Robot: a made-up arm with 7 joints. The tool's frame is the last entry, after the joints. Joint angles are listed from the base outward. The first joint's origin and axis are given. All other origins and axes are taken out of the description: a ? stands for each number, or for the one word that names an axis. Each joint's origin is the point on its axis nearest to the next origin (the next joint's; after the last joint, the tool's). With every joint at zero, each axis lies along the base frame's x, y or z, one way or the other. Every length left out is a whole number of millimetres.
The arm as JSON. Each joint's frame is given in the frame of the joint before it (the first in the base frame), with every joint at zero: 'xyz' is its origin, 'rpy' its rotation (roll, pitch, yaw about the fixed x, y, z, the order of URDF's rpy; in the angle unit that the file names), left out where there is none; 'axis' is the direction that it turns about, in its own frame. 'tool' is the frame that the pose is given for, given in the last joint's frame.
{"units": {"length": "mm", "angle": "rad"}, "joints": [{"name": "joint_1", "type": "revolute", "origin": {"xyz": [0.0, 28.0, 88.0]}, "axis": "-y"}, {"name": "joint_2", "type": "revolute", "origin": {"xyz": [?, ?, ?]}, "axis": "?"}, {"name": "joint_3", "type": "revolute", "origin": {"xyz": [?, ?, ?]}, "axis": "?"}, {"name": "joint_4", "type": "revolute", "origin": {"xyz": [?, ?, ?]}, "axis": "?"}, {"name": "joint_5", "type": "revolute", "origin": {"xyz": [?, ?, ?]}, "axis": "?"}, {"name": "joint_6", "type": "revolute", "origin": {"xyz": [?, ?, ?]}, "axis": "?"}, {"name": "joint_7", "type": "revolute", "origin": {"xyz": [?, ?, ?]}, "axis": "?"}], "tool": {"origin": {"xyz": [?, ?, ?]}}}
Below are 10 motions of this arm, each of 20 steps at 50 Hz.
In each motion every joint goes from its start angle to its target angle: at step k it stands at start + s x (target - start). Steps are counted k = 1, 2, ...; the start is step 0. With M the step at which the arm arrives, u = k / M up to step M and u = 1 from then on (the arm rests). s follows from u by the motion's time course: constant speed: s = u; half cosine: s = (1 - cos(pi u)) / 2; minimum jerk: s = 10 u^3 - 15 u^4 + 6 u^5.
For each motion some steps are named. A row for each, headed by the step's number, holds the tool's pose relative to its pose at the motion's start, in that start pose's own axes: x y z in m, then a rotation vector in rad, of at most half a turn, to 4 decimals.
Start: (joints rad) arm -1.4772 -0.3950 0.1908 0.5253 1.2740 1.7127 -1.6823
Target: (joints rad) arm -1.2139 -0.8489 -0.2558 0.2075 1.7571 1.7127 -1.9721
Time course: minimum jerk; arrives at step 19
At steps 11, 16, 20:
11: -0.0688 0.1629 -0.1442 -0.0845 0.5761 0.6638
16: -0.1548 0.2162 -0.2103 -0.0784 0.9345 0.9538
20: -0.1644 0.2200 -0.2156 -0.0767 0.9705 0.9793

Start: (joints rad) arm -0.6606 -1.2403 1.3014 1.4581 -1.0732 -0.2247 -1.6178
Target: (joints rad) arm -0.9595 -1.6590 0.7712 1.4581 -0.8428 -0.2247 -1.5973
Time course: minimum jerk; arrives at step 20
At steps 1, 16, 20:
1: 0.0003 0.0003 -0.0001 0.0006 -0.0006 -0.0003
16: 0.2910 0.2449 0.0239 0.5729 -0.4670 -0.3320
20: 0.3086 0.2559 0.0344 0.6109 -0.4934 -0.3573

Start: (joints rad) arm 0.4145 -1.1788 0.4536 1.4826 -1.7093 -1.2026 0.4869
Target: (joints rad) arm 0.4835 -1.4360 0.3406 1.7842 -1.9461 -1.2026 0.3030
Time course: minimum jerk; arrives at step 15
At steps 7, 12, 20:
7: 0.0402 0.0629 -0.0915 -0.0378 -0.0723 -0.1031
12: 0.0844 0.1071 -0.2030 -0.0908 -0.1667 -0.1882
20: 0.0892 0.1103 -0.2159 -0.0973 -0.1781 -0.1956

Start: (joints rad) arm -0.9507 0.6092 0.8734 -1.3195 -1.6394 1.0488 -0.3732
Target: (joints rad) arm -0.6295 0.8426 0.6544 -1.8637 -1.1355 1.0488 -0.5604
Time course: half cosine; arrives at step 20
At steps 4, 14, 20:
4: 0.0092 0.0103 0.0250 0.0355 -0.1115 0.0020
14: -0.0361 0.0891 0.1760 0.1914 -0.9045 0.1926
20: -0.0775 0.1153 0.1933 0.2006 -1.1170 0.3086

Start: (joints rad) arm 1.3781 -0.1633 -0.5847 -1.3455 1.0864 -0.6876 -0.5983
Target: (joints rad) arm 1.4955 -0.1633 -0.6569 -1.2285 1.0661 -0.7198 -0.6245
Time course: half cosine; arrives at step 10
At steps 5, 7, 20:
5: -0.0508 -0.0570 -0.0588 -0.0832 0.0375 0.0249
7: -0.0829 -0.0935 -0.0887 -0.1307 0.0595 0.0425
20: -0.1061 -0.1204 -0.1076 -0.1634 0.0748 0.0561

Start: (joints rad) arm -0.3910 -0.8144 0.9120 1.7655 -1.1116 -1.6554 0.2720
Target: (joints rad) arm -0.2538 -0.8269 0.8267 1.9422 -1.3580 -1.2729 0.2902
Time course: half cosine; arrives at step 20
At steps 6, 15, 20:
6: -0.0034 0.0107 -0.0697 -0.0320 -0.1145 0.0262
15: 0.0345 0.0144 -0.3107 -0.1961 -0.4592 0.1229
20: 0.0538 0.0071 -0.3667 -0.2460 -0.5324 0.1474

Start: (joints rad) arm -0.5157 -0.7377 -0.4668 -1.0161 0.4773 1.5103 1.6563
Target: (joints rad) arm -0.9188 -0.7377 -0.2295 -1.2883 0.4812 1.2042 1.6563
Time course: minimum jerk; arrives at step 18
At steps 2, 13, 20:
2: 0.0012 -0.0004 -0.0012 -0.0022 0.0100 -0.0011
13: 0.0721 -0.0598 -0.1354 -0.2095 0.7301 -0.1334
20: 0.0768 -0.0758 -0.1629 -0.2498 0.8383 -0.1651

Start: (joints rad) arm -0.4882 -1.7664 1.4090 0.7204 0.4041 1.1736 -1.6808
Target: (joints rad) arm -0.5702 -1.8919 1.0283 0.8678 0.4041 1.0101 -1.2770
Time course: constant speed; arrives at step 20
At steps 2, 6, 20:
2: 0.0005 -0.0028 -0.0059 -0.0800 -0.0175 0.0136
6: 0.0024 -0.0098 -0.0168 -0.2386 -0.0570 0.0419
20: 0.0214 -0.0431 -0.0410 -0.7738 -0.2483 0.1443

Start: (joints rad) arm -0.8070 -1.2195 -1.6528 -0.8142 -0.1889 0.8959 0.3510
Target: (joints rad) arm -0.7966 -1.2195 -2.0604 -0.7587 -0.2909 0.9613 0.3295
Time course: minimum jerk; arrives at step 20
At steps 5, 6, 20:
5: -0.0121 0.0083 -0.0079 -0.0345 -0.0198 0.0261
6: -0.0190 0.0128 -0.0128 -0.0546 -0.0311 0.0409
20: -0.1029 0.0490 -0.0965 -0.3492 -0.1814 0.2285

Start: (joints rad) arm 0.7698 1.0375 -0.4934 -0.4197 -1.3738 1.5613 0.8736
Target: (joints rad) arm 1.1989 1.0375 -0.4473 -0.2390 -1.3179 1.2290 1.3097
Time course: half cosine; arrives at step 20
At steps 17, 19, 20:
17: 0.0565 0.0692 0.0041 -0.2646 0.6876 -0.0213
19: 0.0587 0.0724 0.0023 -0.2775 0.7231 -0.0134
20: 0.0590 0.0728 0.0020 -0.2792 0.7276 -0.0123

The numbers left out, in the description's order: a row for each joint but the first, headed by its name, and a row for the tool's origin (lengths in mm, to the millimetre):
joint_2: xyz 92.0 0.0 -57.0, axis -x
joint_3: xyz 0.0 -92.0 232.0, axis +y
joint_4: xyz 285.0 0.0 14.0, axis -x
joint_5: xyz 0.0 -2.0 101.0, axis +x
joint_6: xyz 0.0 351.0 -93.0, axis +z
joint_7: xyz -188.0 276.0 0.0, axis -x
tool: xyz 0.0 68.0 45.0

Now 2 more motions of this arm.
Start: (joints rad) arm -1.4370 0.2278 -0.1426 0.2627 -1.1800 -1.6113 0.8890
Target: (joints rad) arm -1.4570 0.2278 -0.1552 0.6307 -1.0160 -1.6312 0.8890
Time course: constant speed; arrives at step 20
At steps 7, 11, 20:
7: 0.0042 0.0198 -0.0140 0.0045 -0.0413 -0.0579
11: 0.0070 0.0311 -0.0218 0.0073 -0.0649 -0.0911
20: 0.0148 0.0562 -0.0391 0.0145 -0.1179 -0.1656

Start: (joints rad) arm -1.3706 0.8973 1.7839 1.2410 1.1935 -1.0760 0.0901
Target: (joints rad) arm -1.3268 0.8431 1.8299 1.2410 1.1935 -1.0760 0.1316
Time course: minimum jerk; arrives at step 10
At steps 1, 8, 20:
1: -0.0003 -0.0002 0.0000 -0.0004 0.0002 0.0005
8: -0.0315 -0.0283 -0.0041 -0.0425 0.0168 0.0599
20: -0.0334 -0.0301 -0.0045 -0.0451 0.0176 0.0636

